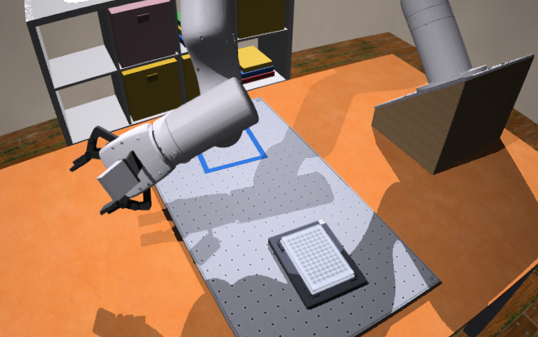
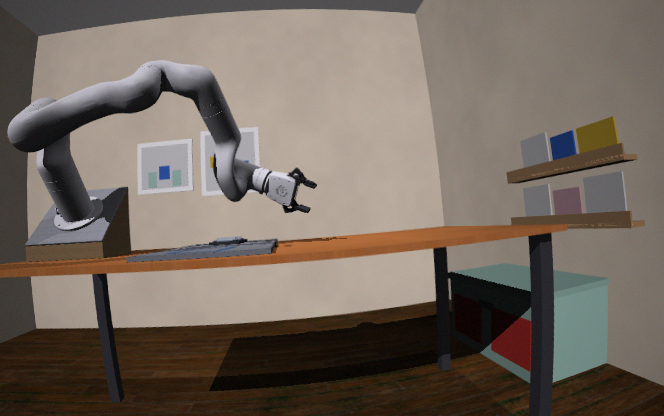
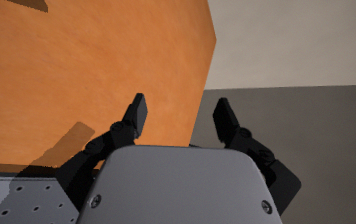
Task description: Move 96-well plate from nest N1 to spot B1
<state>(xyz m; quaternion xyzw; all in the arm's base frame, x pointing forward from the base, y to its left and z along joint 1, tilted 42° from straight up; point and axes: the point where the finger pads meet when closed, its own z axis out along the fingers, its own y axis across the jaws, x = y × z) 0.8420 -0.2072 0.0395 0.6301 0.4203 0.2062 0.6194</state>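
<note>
Right now the 96-well plate is 280 mm behind my hand, 290 mm to the left of it and 120 mm below it. Also, from my hand: dark plate nest 280 mm behind, 290 mm to the left, 140 mm below.
</note>
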